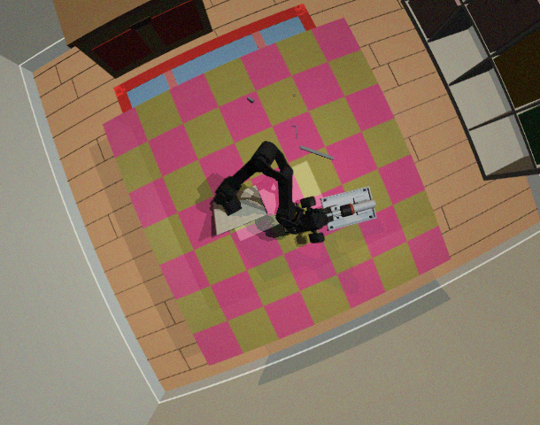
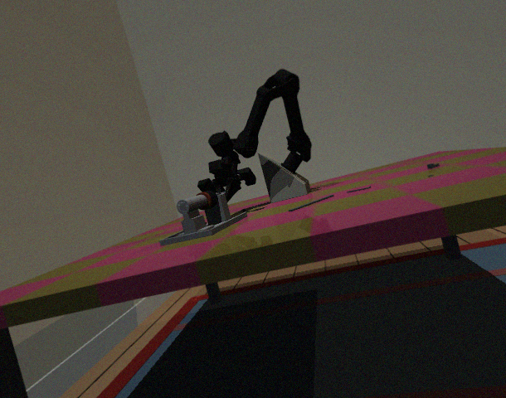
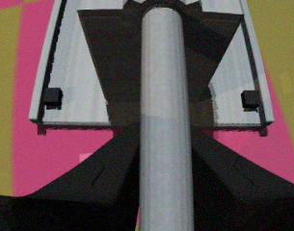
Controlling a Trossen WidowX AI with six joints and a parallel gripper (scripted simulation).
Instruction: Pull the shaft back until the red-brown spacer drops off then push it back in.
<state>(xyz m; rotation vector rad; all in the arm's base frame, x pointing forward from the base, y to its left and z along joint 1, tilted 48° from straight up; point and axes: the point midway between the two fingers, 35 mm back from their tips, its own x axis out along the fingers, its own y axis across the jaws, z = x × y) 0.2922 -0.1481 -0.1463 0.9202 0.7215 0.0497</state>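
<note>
My gripper tip is now 5 cm short of the grey shaft, 3 cm below it and 1 cm to the left of it. From my gripper tip the other things lie so: grey bolt 62 cm to the left, 5 cm below, 2 cm behind; thin grey bar 26 cm to the left, 12 cm ahead, 5 cm below; support block 14 cm ahead, 4 cm to the right, 1 cm below.
</note>
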